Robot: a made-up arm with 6 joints. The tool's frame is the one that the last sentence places. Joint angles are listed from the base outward.
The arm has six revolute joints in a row. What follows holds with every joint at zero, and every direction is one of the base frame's.
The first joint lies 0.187 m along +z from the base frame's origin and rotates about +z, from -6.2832 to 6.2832 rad.
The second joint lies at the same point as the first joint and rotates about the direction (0, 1, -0.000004), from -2.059 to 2.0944 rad.
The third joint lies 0.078 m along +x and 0.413 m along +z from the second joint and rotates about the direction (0, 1, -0.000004), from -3.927 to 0.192 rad.
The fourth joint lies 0.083 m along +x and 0.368 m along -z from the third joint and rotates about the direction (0, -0.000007, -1), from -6.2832 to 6.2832 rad.
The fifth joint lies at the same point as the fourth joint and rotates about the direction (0, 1, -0.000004), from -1.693 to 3.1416 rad.
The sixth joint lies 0.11 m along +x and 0.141 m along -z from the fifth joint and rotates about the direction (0, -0.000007, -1), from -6.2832 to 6.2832 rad.
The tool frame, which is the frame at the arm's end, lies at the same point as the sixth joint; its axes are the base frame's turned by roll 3.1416, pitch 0 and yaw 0 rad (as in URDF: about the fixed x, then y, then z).
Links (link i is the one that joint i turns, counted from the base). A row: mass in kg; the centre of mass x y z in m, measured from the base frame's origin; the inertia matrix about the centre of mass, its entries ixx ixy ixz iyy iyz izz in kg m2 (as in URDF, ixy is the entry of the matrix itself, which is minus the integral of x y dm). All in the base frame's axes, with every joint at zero. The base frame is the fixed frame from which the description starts. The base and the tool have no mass.
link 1: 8.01; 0.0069 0.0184 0.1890; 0.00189 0 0 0.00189 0 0.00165
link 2: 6.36; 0.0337 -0.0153 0.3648; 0.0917 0 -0.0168 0.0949 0 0.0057
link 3: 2.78; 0.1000 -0.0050 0.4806; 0.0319 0 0.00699 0.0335 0 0.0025
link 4: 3.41; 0.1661 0.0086 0.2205; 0.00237 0 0 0.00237 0 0.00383
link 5: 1.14; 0.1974 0.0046 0.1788; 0.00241 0 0.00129 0.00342 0 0.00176
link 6: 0.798; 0.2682 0.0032 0.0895; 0.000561 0 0 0.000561 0 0.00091
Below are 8 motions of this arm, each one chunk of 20 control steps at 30 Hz.
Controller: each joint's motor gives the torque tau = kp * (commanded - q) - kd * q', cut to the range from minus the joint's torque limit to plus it. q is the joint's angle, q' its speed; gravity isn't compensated. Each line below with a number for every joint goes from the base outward.
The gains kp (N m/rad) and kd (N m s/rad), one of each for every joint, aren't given. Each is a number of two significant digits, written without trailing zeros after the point. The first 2 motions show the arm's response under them.
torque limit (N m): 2.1 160 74 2.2 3 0.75
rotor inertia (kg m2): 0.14 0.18 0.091 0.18 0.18 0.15
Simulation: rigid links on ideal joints. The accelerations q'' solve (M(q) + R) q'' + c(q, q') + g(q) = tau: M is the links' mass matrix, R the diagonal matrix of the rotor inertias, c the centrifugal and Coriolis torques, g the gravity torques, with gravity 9.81 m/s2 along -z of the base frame. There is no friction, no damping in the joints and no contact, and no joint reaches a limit. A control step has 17 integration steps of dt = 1/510 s. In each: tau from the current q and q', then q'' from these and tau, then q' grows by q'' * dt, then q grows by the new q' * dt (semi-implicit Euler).
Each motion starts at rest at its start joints. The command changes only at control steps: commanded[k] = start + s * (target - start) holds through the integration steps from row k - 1 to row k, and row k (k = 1, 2, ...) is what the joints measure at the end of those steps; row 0 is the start. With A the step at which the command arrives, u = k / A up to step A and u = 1 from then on. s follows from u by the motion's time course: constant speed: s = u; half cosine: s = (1 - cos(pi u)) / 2; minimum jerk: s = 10 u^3 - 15 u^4 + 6 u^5; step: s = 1 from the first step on.
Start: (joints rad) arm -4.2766 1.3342 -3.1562 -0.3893 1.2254 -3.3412
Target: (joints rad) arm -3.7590 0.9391 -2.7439 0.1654 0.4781 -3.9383
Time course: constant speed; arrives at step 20
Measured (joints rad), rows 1 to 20:
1: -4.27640 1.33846 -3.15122 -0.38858 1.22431 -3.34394
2: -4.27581 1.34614 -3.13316 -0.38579 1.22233 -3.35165
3: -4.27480 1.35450 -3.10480 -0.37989 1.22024 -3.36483
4: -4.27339 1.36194 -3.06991 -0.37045 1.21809 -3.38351
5: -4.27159 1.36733 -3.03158 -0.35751 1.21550 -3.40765
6: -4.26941 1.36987 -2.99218 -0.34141 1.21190 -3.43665
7: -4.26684 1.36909 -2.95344 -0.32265 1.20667 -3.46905
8: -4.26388 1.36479 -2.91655 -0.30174 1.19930 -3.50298
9: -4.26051 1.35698 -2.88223 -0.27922 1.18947 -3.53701
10: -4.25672 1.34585 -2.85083 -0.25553 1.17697 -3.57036
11: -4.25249 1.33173 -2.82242 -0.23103 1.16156 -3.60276
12: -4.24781 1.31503 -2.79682 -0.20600 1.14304 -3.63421
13: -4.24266 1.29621 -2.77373 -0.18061 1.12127 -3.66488
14: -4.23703 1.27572 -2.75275 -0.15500 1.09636 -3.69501
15: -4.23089 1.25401 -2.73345 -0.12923 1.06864 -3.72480
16: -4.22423 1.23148 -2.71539 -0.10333 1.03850 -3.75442
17: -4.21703 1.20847 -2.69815 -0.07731 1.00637 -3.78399
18: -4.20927 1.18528 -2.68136 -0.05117 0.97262 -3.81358
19: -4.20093 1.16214 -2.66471 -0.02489 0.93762 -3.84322
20: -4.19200 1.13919 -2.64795 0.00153 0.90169 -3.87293
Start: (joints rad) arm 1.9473 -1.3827 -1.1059 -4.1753 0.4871 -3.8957
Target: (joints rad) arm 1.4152 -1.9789 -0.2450 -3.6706 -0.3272 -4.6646
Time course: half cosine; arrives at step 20
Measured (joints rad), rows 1 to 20:
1: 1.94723 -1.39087 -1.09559 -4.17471 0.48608 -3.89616
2: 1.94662 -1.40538 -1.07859 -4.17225 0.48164 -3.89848
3: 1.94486 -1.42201 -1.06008 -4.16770 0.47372 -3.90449
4: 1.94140 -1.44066 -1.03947 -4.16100 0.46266 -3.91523
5: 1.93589 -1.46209 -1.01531 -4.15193 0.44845 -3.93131
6: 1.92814 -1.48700 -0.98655 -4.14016 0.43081 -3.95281
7: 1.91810 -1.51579 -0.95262 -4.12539 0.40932 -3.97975
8: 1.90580 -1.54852 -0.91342 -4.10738 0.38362 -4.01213
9: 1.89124 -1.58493 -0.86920 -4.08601 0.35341 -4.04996
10: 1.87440 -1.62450 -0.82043 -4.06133 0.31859 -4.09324
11: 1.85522 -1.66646 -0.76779 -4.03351 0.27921 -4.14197
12: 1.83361 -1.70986 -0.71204 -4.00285 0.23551 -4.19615
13: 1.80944 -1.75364 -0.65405 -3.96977 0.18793 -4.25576
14: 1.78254 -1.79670 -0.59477 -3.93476 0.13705 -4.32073
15: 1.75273 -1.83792 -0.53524 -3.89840 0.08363 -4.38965
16: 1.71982 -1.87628 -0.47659 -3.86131 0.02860 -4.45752
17: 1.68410 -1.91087 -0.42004 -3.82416 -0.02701 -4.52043
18: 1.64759 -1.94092 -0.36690 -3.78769 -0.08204 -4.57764
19: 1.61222 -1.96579 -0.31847 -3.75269 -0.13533 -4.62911
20: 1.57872 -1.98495 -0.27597 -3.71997 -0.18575 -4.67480
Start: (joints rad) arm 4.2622 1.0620 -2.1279 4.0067 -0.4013 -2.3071
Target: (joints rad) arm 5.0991 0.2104 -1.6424 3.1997 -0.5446 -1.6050
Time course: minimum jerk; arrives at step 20
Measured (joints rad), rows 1 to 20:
1: 4.26218 1.06887 -2.12660 4.00700 -0.40059 -2.30702
2: 4.26220 1.08229 -2.11611 4.00655 -0.39791 -2.30633
3: 4.26251 1.09746 -2.09650 4.00311 -0.39382 -2.30378
4: 4.26336 1.11036 -2.06906 3.99491 -0.38889 -2.29768
5: 4.26489 1.11739 -2.03508 3.98071 -0.38372 -2.28694
6: 4.26717 1.11551 -1.99593 3.95973 -0.37895 -2.27082
7: 4.27027 1.10250 -1.95320 3.93161 -0.37519 -2.24920
8: 4.27424 1.07702 -1.90863 3.89646 -0.37296 -2.22206
9: 4.27915 1.03869 -1.86400 3.85481 -0.37262 -2.18943
10: 4.28502 0.98813 -1.82097 3.80754 -0.37433 -2.15132
11: 4.29187 0.92681 -1.78094 3.75579 -0.37806 -2.10772
12: 4.29974 0.85700 -1.74493 3.70085 -0.38367 -2.05864
13: 4.30866 0.78152 -1.71348 3.64406 -0.39092 -2.00409
14: 4.31869 0.70359 -1.68674 3.58674 -0.39960 -1.94405
15: 4.32993 0.62650 -1.66451 3.53021 -0.40957 -1.87854
16: 4.34246 0.55344 -1.64638 3.47572 -0.42070 -1.80867
17: 4.35635 0.48722 -1.63182 3.42451 -0.43289 -1.74140
18: 4.37164 0.43003 -1.62023 3.37769 -0.44597 -1.67962
19: 4.38833 0.38326 -1.61088 3.33621 -0.45964 -1.62342
20: 4.40635 0.34724 -1.60282 3.30067 -0.47343 -1.57280

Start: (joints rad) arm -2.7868 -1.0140 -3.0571 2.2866 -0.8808 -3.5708
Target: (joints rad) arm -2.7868 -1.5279 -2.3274 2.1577 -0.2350 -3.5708
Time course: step
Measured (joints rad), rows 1 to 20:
1: -2.78612 -1.09581 -2.90256 2.28478 -0.87563 -3.57059
2: -2.78495 -1.19540 -2.76403 2.28479 -0.85814 -3.57055
3: -2.78378 -1.28863 -2.67470 2.28072 -0.83020 -3.57066
4: -2.78286 -1.37338 -2.62075 2.26917 -0.79225 -3.57082
5: -2.78226 -1.44806 -2.59120 2.24942 -0.74536 -3.57098
6: -2.78199 -1.51181 -2.57750 2.22244 -0.69434 -3.57112
7: -2.78200 -1.56448 -2.57317 2.19012 -0.64297 -3.57124
8: -2.78223 -1.60651 -2.57351 2.15382 -0.59363 -3.57134
9: -2.78264 -1.63867 -2.57527 2.11294 -0.54777 -3.57143
10: -2.78319 -1.66203 -2.57641 2.06713 -0.50622 -3.57150
11: -2.78382 -1.67781 -2.57582 2.01660 -0.46937 -3.57155
12: -2.78447 -1.68733 -2.57304 1.96198 -0.43734 -3.57160
13: -2.78510 -1.69186 -2.56807 1.90415 -0.41001 -3.57164
14: -2.78568 -1.69261 -2.56122 1.84420 -0.38713 -3.57168
15: -2.78618 -1.69067 -2.55293 1.78323 -0.36833 -3.57171
16: -2.78659 -1.68698 -2.54375 1.72235 -0.35318 -3.57174
17: -2.78692 -1.68233 -2.53420 1.66258 -0.34122 -3.57176
18: -2.78716 -1.67732 -2.52476 1.60480 -0.33200 -3.57178
19: -2.78733 -1.67243 -2.51582 1.54977 -0.32507 -3.57178
20: -2.78745 -1.66797 -2.50769 1.49809 -0.32004 -3.57179

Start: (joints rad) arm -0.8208 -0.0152 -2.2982 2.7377 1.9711 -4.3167
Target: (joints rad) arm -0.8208 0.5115 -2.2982 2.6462 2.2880 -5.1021
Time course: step
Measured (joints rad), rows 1 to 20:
1: -0.82175 0.03032 -2.35620 2.73561 1.99154 -4.31970
2: -0.82163 0.10537 -2.40259 2.73261 2.03940 -4.32855
3: -0.82091 0.18679 -2.41170 2.72787 2.09386 -4.34321
4: -0.82022 0.26922 -2.39439 2.72072 2.14231 -4.36354
5: -0.81975 0.34867 -2.36012 2.71118 2.17924 -4.38946
6: -0.81951 0.42202 -2.31646 2.69968 2.20366 -4.42088
7: -0.81949 0.48706 -2.26932 2.68670 2.21702 -4.45774
8: -0.81963 0.54237 -2.22314 2.67279 2.22182 -4.50001
9: -0.81989 0.58732 -2.18106 2.65843 2.22070 -4.54765
10: -0.82022 0.62197 -2.14517 2.64412 2.21605 -4.60064
11: -0.82059 0.64696 -2.11662 2.63035 2.20981 -4.65899
12: -0.82096 0.66335 -2.09576 2.61759 2.20346 -4.72269
13: -0.82128 0.67244 -2.08229 2.60624 2.19801 -4.79175
14: -0.82154 0.67567 -2.07545 2.59663 2.19413 -4.86621
15: -0.82174 0.67443 -2.07415 2.58899 2.19217 -4.94333
16: -0.82186 0.67004 -2.07716 2.58339 2.19227 -5.01556
17: -0.82191 0.66364 -2.08326 2.57977 2.19433 -5.08223
18: -0.82189 0.65618 -2.09130 2.57792 2.19817 -5.14336
19: -0.82182 0.64842 -2.10030 2.57757 2.20350 -5.19898
20: -0.82170 0.64093 -2.10949 2.57841 2.20998 -5.24911

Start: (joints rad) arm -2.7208 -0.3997 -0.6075 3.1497 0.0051 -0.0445
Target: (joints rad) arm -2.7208 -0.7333 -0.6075 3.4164 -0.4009 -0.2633
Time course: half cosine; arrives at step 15
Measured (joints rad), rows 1 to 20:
1: -2.72080 -0.39832 -0.59805 3.14998 0.00639 -0.04474
2: -2.72080 -0.39624 -0.57817 3.15138 0.00662 -0.04591
3: -2.72077 -0.39651 -0.55496 3.15454 0.00329 -0.04898
4: -2.72071 -0.40140 -0.53244 3.15987 -0.00433 -0.05485
5: -2.72064 -0.41206 -0.51274 3.16762 -0.01620 -0.06409
6: -2.72059 -0.42866 -0.49677 3.17791 -0.03199 -0.07688
7: -2.72059 -0.45068 -0.48460 3.19073 -0.05124 -0.09308
8: -2.72064 -0.47716 -0.47589 3.20595 -0.07345 -0.11221
9: -2.72073 -0.50687 -0.47000 3.22330 -0.09816 -0.13350
10: -2.72086 -0.53849 -0.46627 3.24240 -0.12488 -0.15596
11: -2.72101 -0.57060 -0.46406 3.26273 -0.15309 -0.17851
12: -2.72116 -0.60182 -0.46283 3.28369 -0.18221 -0.20009
13: -2.72129 -0.63078 -0.46217 3.30458 -0.21156 -0.21969
14: -2.72139 -0.65626 -0.46177 3.32467 -0.24038 -0.23641
15: -2.72145 -0.67716 -0.46144 3.34320 -0.26783 -0.24949
16: -2.72144 -0.69312 -0.46101 3.35953 -0.29310 -0.25857
17: -2.72136 -0.70475 -0.46032 3.37332 -0.31563 -0.26402
18: -2.72123 -0.71308 -0.45937 3.38451 -0.33522 -0.26661
19: -2.72107 -0.71897 -0.45825 3.39325 -0.35193 -0.26728
20: -2.72091 -0.72313 -0.45707 3.39978 -0.36595 -0.26683

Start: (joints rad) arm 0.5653 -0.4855 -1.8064 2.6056 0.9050 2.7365
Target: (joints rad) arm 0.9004 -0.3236 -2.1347 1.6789 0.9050 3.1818
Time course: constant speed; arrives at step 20
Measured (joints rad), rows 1 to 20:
1: 0.56679 -0.48715 -1.79936 2.60408 0.90437 2.73876
2: 0.57020 -0.48648 -1.79140 2.59877 0.90143 2.74538
3: 0.57544 -0.48241 -1.78625 2.58842 0.89647 2.75686
4: 0.58231 -0.47574 -1.78376 2.57260 0.89015 2.77290
5: 0.59059 -0.46729 -1.78358 2.55140 0.88300 2.79260
6: 0.60008 -0.45771 -1.78549 2.52523 0.87546 2.81473
7: 0.61062 -0.44750 -1.78933 2.49465 0.86790 2.83815
8: 0.62206 -0.43704 -1.79497 2.46031 0.86064 2.86204
9: 0.63427 -0.42658 -1.80230 2.42283 0.85393 2.88590
10: 0.64714 -0.41630 -1.81121 2.38281 0.84799 2.90947
11: 0.66058 -0.40629 -1.82157 2.34077 0.84297 2.93267
12: 0.67452 -0.39660 -1.83326 2.29716 0.83899 2.95551
13: 0.68889 -0.38723 -1.84613 2.25236 0.83611 2.97808
14: 0.70362 -0.37817 -1.86004 2.20666 0.83433 3.00045
15: 0.71868 -0.36939 -1.87485 2.16032 0.83363 3.02270
16: 0.73400 -0.36084 -1.89042 2.11350 0.83397 3.04490
17: 0.74956 -0.35247 -1.90662 2.06636 0.83526 3.06709
18: 0.76532 -0.34425 -1.92333 2.01900 0.83742 3.08928
19: 0.78124 -0.33612 -1.94044 1.97149 0.84036 3.11150
20: 0.79731 -0.32806 -1.95785 1.92388 0.84398 3.13374

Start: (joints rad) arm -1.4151 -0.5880 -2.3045 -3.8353 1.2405 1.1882
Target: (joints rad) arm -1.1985 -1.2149 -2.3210 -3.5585 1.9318 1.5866
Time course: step
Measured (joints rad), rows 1 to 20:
1: -1.41081 -0.63707 -2.23659 -3.83054 1.24123 1.19122
2: -1.40439 -0.72488 -2.16708 -3.82073 1.23254 1.20039
3: -1.39836 -0.81981 -2.14349 -3.80504 1.21909 1.21566
4: -1.39264 -0.91406 -2.15595 -3.78240 1.21056 1.23681
5: -1.38693 -1.00326 -2.19177 -3.75485 1.21549 1.26362
6: -1.38103 -1.08469 -2.24031 -3.72470 1.24106 1.29594
7: -1.37483 -1.15672 -2.29356 -3.69398 1.29276 1.33367
8: -1.36839 -1.21861 -2.34636 -3.66419 1.36768 1.37673
9: -1.36188 -1.27040 -2.39543 -3.63629 1.45460 1.42504
10: -1.35529 -1.31235 -2.43860 -3.61092 1.54617 1.47634
11: -1.34850 -1.34488 -2.47450 -3.58850 1.64155 1.52318
12: -1.34142 -1.36866 -2.50259 -3.56931 1.74058 1.56420
13: -1.33397 -1.38458 -2.52290 -3.55345 1.84232 1.59945
14: -1.32611 -1.39372 -2.53589 -3.54091 1.94524 1.62894
15: -1.31776 -1.39723 -2.54233 -3.53153 2.04749 1.65272
16: -1.30887 -1.39628 -2.54320 -3.52507 2.14709 1.67082
17: -1.29940 -1.39200 -2.53958 -3.52121 2.24212 1.68327
18: -1.28930 -1.38541 -2.53257 -3.51956 2.33090 1.69010
19: -1.27869 -1.37744 -2.52322 -3.51959 2.41199 1.69133
20: -1.26782 -1.36887 -2.51249 -3.52077 2.48430 1.68696

